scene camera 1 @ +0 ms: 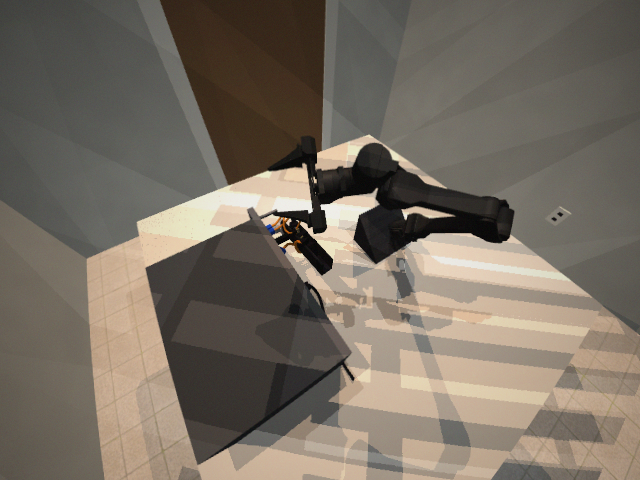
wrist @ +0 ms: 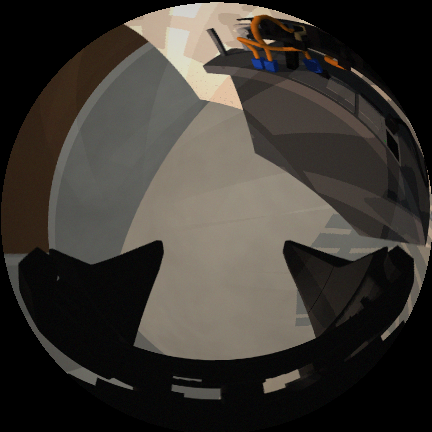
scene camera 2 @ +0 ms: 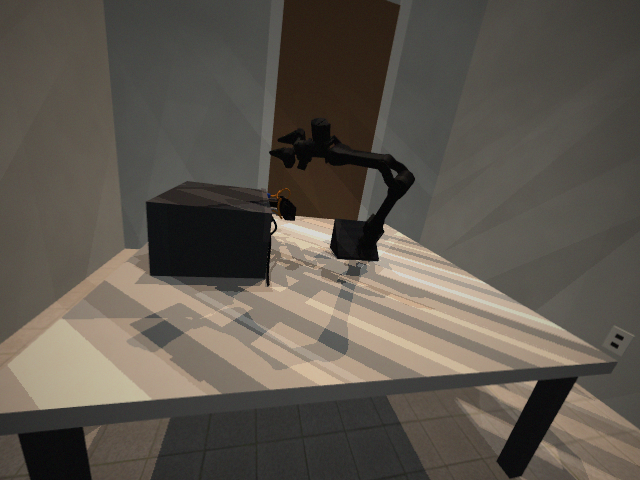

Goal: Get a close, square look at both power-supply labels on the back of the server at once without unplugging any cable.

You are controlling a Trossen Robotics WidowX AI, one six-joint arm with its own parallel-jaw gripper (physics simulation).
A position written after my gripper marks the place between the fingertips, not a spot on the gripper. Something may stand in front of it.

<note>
My gripper (scene camera 1: 270, 191) is open and holds nothing. Further things: a black power strip (scene camera 1: 316, 255).
My gripper is seen too in the wrist view (wrist: 224, 247) and in scene camera 2 (scene camera 2: 273, 146). The black power strip also shows in the wrist view (wrist: 266, 31).
</note>
